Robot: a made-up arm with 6 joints. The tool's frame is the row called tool. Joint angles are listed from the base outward.
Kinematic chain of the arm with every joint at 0, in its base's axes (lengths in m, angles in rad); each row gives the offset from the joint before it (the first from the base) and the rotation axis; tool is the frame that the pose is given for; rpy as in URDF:
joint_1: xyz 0 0 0.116 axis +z
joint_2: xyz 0 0 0 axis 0.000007 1 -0.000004
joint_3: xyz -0.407 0 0.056 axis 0.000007 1 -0.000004
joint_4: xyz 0.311 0 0.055 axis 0.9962 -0.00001 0.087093
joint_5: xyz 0 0 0 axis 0.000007 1 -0.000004
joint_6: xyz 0.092 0 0.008 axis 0.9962 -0.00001 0.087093
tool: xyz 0 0 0 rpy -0.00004 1.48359 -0.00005
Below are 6 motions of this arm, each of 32 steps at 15 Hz.
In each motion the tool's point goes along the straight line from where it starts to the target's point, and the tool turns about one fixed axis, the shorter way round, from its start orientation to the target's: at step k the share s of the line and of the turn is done. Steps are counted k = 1, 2, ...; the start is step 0. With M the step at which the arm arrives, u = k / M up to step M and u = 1 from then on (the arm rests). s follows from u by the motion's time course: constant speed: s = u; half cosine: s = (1 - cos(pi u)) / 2; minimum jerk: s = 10 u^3 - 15 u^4 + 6 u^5.
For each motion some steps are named. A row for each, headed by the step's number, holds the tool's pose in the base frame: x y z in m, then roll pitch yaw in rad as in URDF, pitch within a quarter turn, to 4 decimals.
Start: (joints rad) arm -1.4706 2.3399 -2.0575 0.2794 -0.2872 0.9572
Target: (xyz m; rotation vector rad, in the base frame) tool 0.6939 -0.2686 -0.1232 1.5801 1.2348 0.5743
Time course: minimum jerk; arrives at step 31
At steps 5, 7, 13, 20, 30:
5: 0.0861 -0.7113 0.3280 1.5014 0.3425 0.0326
7: 0.1158 -0.6897 0.3060 1.5260 0.3487 0.0901
13: 0.2865 -0.5654 0.1792 1.6721 0.3574 0.4245
20: 0.5414 -0.3797 -0.0100 1.8747 0.2873 0.9136
30: 0.6937 -0.2687 -0.1231 1.9688 0.2054 1.1897

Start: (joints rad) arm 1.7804 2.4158 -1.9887 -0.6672 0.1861 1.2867
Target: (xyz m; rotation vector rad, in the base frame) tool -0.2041 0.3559 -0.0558 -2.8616 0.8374 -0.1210
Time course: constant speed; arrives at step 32
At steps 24, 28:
24: -0.1884 0.4456 0.0138 -2.9930 0.2913 -0.8833
28: -0.1962 0.4008 -0.0210 -2.9674 0.1300 -0.7251

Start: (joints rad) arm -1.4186 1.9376 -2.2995 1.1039 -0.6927 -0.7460
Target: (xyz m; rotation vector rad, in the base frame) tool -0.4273 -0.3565 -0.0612 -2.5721 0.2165 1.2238
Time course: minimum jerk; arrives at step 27
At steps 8, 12, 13, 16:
8: -0.0448 -0.4976 0.5730 1.0456 0.7631 -1.1569
12: -0.1531 -0.4576 0.3933 1.5874 0.9690 -0.9862
13: -0.1843 -0.4461 0.3416 1.7836 1.0129 -0.8925
16: -0.2772 -0.4119 0.1876 2.4668 1.0667 -0.5094

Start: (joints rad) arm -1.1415 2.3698 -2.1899 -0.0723 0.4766 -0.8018
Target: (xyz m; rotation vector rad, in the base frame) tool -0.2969 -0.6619 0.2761 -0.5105 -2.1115 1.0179
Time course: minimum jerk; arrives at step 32
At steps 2, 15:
2: 0.2974 -0.6599 0.3084 -2.2598 0.5592 3.1169
15: 0.0357 -0.6608 0.2942 -2.2647 0.0976 2.8153

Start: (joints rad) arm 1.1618 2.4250 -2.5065 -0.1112 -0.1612 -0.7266
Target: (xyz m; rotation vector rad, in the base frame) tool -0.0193 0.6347 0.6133 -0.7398 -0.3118 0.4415
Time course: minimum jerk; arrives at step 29
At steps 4, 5, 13, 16, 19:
4: 0.2849 0.6756 0.4544 -1.1264 0.6676 -0.0898
5: 0.2793 0.6748 0.4573 -1.1137 0.6557 -0.0733
13: 0.1660 0.6596 0.5165 -0.9216 0.3842 0.2017
16: 0.1061 0.6516 0.5478 -0.8596 0.2268 0.3140
19: 0.0513 0.6442 0.5764 -0.8199 0.0778 0.4058

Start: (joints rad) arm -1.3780 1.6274 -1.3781 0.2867 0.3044 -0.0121
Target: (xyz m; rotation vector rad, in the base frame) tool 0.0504 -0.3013 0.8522 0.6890 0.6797 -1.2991
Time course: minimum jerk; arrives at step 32
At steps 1, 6, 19, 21, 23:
1: 0.0990 -0.4662 0.4554 2.5908 1.0317 1.2367
6: 0.0966 -0.4582 0.4746 2.5525 1.0842 1.1931
19: 0.0664 -0.3554 0.7219 0.4229 1.2394 -1.0012
21: 0.0614 -0.3385 0.7627 0.2715 1.1356 -1.1634
23: 0.0572 -0.3243 0.7970 0.1930 1.0433 -1.2513

